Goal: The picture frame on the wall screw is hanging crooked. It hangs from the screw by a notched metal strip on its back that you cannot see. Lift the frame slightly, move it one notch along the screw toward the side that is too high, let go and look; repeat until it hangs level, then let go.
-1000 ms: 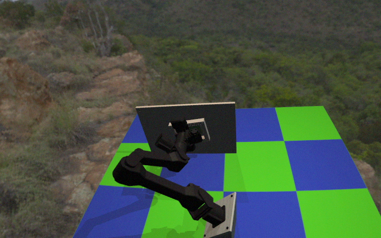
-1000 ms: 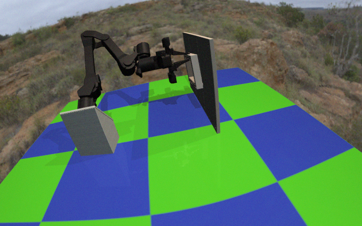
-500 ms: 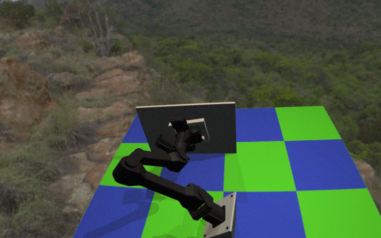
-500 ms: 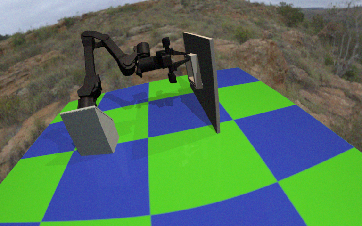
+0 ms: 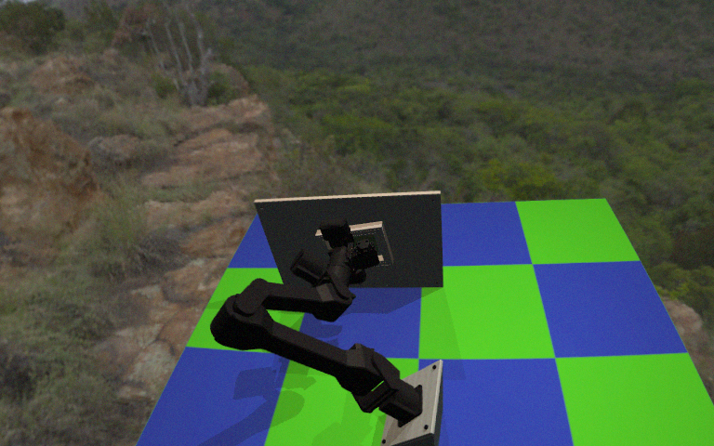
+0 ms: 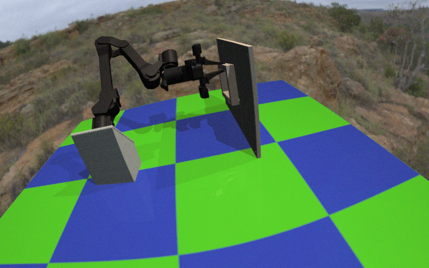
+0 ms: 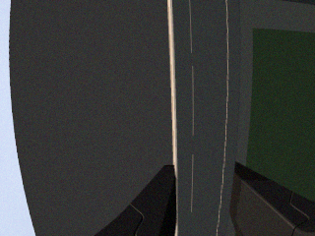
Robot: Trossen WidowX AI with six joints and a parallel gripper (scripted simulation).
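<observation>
My gripper tip is now 10 mm short of the picture frame, 10 mm to the left of it and 50 mm above it. The rest, counted from my gripper tip: wall panel (20 mm ahead, 10 mm to the left, 70 mm below).
</observation>
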